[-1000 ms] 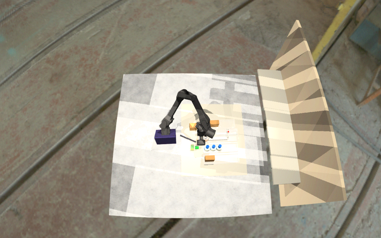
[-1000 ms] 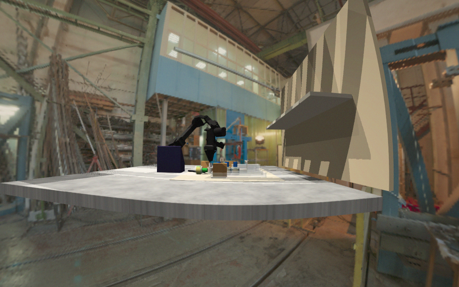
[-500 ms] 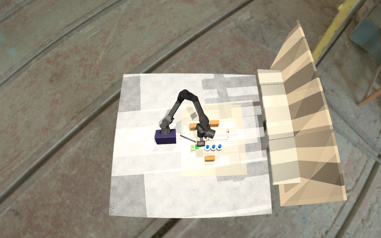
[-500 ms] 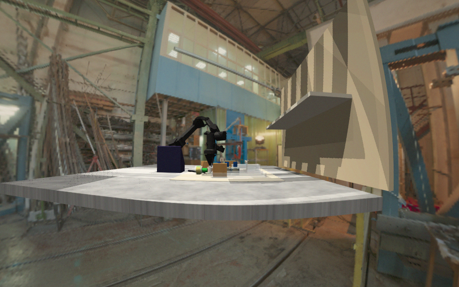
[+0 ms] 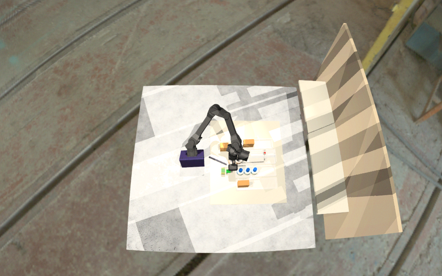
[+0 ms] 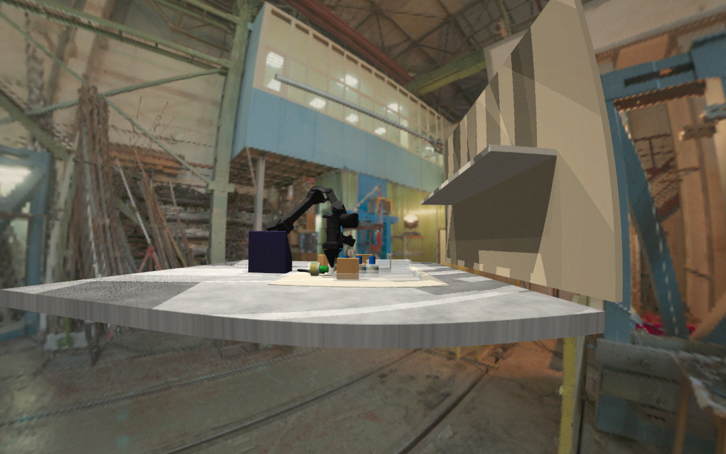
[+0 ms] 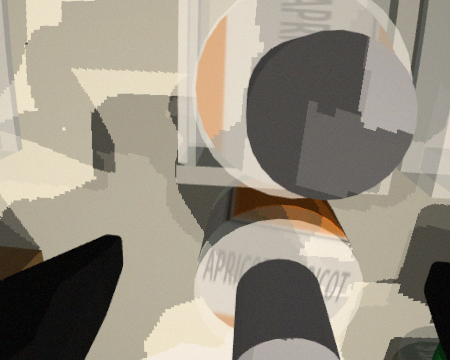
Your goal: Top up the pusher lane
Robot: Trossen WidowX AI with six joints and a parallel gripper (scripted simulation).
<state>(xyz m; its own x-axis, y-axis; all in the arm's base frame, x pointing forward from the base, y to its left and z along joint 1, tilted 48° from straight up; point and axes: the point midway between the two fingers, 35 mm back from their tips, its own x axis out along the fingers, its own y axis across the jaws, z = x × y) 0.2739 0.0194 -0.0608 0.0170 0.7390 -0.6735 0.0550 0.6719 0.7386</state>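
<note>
Now: the dark rod 10 cm behind my gripper tip, 2 cm to the left of it and 2 cm below it. Also, from my gripper tip: orange-brown block (11 cm to the left, 5 cm behind, 1 cm above); then lane (20 cm ahead, 2 cm to the left, 1 cm below).
</note>
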